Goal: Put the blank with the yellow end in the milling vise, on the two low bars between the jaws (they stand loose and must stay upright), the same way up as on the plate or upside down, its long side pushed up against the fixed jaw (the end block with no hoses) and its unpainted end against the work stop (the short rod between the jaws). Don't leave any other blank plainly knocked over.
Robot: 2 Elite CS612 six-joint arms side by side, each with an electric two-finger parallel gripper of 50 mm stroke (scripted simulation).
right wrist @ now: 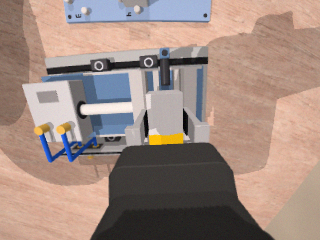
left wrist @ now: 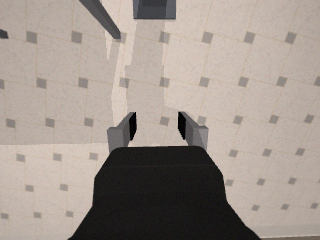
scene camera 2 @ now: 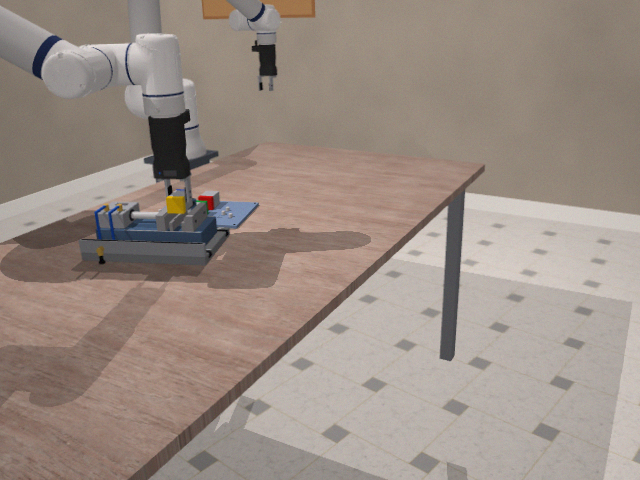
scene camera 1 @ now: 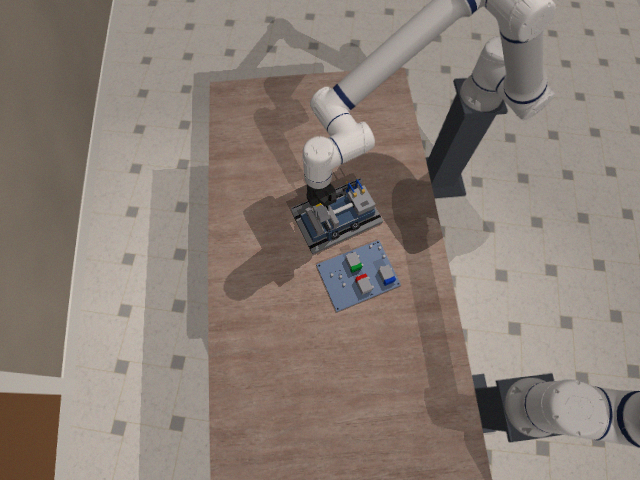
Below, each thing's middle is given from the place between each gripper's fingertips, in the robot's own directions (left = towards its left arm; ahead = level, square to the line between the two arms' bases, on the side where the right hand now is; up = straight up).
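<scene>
There's the moving jaw (right wrist: 138, 80), which is 3 cm behind my right hand, 6 cm below it and 1 cm to the right of it. The hosed end block (right wrist: 70, 92) is 7 cm to the right of my right hand, 6 cm below it and 15 cm behind. You'd find the blue plate (scene camera 2: 241, 210) 13 cm below that same right hand, 14 cm behind it and 20 cm to the left of it, while the yellow-ended blank (right wrist: 164, 108) is 2 cm below my right hand.
As for my left hand, the yellow-ended blank is 1270 mm to the right of it, 780 mm ahead and 60 mm below. The moving jaw is 740 mm ahead of my left hand, 100 mm below it and 1270 mm to the right, and the hosed end block is 100 mm below my left hand, 1330 mm to the right of it and 630 mm ahead. Then there's the blue plate, 170 mm below my left hand, 640 mm ahead of it and 1060 mm to the right.
</scene>
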